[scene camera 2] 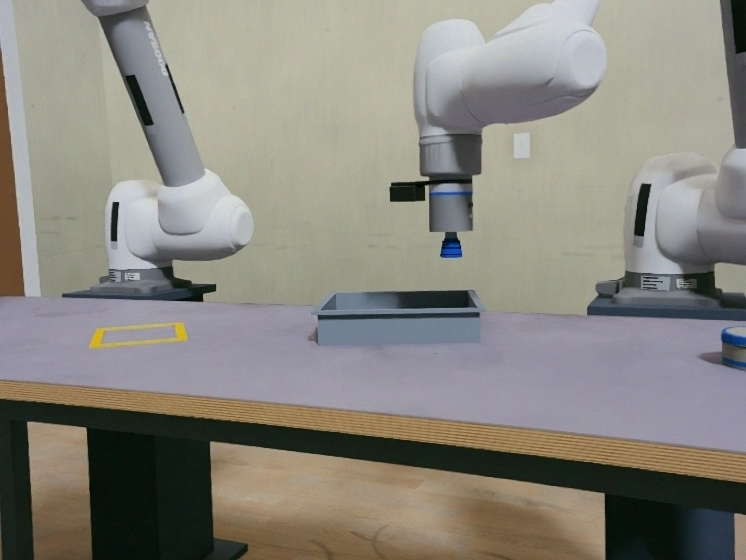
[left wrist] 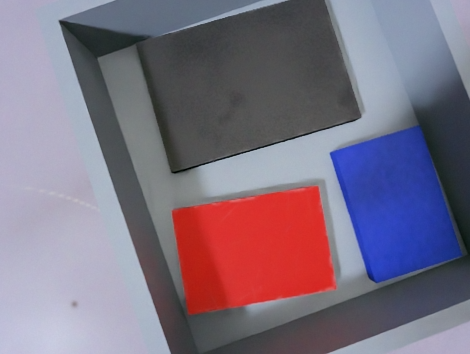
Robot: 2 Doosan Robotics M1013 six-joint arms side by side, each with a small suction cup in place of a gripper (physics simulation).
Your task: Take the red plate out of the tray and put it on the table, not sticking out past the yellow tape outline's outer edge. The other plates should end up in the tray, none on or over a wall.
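Places are measured from the left arm's base along level axes (x right, y up, z back), in millimetres.
Pixels of known places: left hand, its tool point: (scene camera 2: pixel 451 256); left arm's base, origin of its link: (scene camera 2: pixel 668 299); right arm's base, origin of its link: (scene camera 2: pixel 142 288).
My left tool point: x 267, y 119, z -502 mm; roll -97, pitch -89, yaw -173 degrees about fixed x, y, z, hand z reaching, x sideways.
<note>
For each thing: its top centre in the pictures, then the offset to it from my left tool point. "*": a spot on its surface instead.
- grey tray, centre of its top: (left wrist: pixel 295 144) (scene camera 2: pixel 399 299) dx +94, dy -69, dz +27 mm
- red plate, centre of its top: (left wrist: pixel 253 249) dx +29, dy -106, dz +8 mm
- blue plate, centre of its top: (left wrist: pixel 398 203) dx +62, dy -106, dz +105 mm
- larger dark grey plate, centre of its top: (left wrist: pixel 248 79) dx +145, dy -106, dz +1 mm
- yellow tape outline, a spot on its surface: (scene camera 2: pixel 181 332) * dx +432, dy -118, dz -83 mm
- round tin, a spot on its surface: (scene camera 2: pixel 733 355) * dx -359, dy -104, dz -89 mm
The grey tray (scene camera 2: pixel 397 330) (left wrist: pixel 109 205) stands on the table. In the left wrist view, the red plate (left wrist: pixel 255 250) lies flat inside it, clear of the walls. A blue plate (left wrist: pixel 397 205) lies to its right, close to the tray's right wall. A larger dark grey plate (left wrist: pixel 250 87) lies above them in the picture, its top edge at the wall or cut off by the view. The yellow tape outline (scene camera 2: pixel 181 332) is on the table at the left. My left gripper (scene camera 2: pixel 451 255), a blue suction cup, is open and hangs above the tray with nothing on it. My right gripper does not show.
A round tin (scene camera 2: pixel 733 355) with blue bands stands at the table's right, cut off by the picture edge. The tray's raised walls surround the plates. The table's front edge (scene camera 2: pixel 361 412) runs across below. The right arm's links rise behind the table at the left.
</note>
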